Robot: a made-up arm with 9 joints. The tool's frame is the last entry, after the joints.
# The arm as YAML. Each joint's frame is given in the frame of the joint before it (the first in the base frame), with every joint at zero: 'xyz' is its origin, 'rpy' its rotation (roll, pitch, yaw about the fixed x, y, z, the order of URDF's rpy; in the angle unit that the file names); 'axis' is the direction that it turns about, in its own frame. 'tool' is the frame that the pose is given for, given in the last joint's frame.
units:
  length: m
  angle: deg
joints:
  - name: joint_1
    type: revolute
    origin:
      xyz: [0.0, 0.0, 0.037]
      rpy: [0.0, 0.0, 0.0]
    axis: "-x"
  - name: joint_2
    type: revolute
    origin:
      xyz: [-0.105, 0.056, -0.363]
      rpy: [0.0, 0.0, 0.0]
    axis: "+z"
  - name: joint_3
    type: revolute
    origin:
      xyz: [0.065, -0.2, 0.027]
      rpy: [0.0, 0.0, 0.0]
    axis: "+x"
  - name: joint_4
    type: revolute
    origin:
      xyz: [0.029, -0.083, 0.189]
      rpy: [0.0, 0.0, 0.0]
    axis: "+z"
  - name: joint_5
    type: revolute
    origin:
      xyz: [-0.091, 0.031, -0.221]
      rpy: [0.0, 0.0, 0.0]
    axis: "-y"
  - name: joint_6
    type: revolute
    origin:
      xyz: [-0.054, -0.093, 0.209]
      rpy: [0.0, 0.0, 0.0]
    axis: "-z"
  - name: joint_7
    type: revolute
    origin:
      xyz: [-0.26, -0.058, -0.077]
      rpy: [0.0, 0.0, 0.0]
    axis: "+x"
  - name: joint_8
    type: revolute
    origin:
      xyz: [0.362, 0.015, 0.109]
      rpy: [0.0, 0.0, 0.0]
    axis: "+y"
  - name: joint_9
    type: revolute
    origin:
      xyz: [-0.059, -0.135, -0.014]
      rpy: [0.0, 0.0, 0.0]
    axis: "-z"
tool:
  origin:
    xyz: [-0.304, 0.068, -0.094]
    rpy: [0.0, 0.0, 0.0]
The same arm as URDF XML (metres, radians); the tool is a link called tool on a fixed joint. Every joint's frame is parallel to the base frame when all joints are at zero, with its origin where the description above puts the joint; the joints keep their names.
<robot name="arm">
<link name="base"/>
<link name="link1"/>
<link name="link2"/>
<link name="link3"/>
<link name="link4"/>
<link name="link5"/>
<link name="link6"/>
<link name="link7"/>
<link name="link8"/>
<link name="link9"/>
<link name="tool"/>
<joint name="joint_1" type="continuous"><parent link="base"/><child link="link1"/><origin xyz="0 0 0.037"/><axis xyz="-1 0 0"/></joint>
<joint name="joint_2" type="continuous"><parent link="link1"/><child link="link2"/><origin xyz="-0.105 0.056 -0.363"/><axis xyz="0 0 1"/></joint>
<joint name="joint_3" type="continuous"><parent link="link2"/><child link="link3"/><origin xyz="0.065 -0.2 0.027"/><axis xyz="1 0 0"/></joint>
<joint name="joint_4" type="continuous"><parent link="link3"/><child link="link4"/><origin xyz="0.029 -0.083 0.189"/><axis xyz="0 0 1"/></joint>
<joint name="joint_5" type="continuous"><parent link="link4"/><child link="link5"/><origin xyz="-0.091 0.031 -0.221"/><axis xyz="0 -1 0"/></joint>
<joint name="joint_6" type="continuous"><parent link="link5"/><child link="link6"/><origin xyz="-0.054 -0.093 0.209"/><axis xyz="0 0 -1"/></joint>
<joint name="joint_7" type="continuous"><parent link="link6"/><child link="link7"/><origin xyz="-0.26 -0.058 -0.077"/><axis xyz="1 0 0"/></joint>
<joint name="joint_8" type="continuous"><parent link="link7"/><child link="link8"/><origin xyz="0.362 0.015 0.109"/><axis xyz="0 1 0"/></joint>
<joint name="joint_9" type="continuous"><parent link="link8"/><child link="link9"/><origin xyz="-0.059 -0.135 -0.014"/><axis xyz="0 0 -1"/></joint>
<joint name="tool_joint" type="fixed"><parent link="link9"/><child link="tool"/><origin xyz="-0.304 0.068 -0.094"/></joint>
</robot>

